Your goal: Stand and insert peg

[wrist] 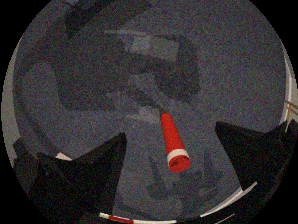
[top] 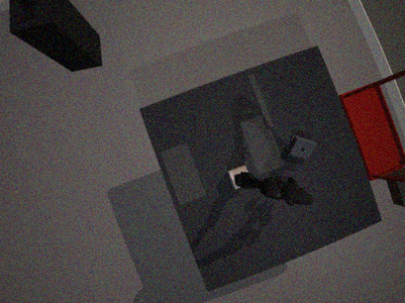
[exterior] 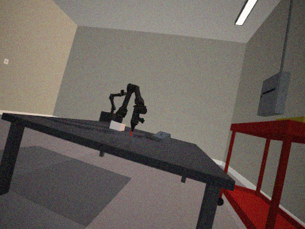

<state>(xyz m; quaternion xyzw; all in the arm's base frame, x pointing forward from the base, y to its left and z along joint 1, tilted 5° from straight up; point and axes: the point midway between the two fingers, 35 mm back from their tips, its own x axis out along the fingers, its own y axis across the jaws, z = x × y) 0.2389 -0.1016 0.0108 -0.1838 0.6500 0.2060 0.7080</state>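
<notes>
Now: gripper tip 230 mm to the right of the sloped grey panel, 190 mm short of it and 10 mm above it. From my gripper tip the other things lie so: red peg: 20 mm above.
</notes>
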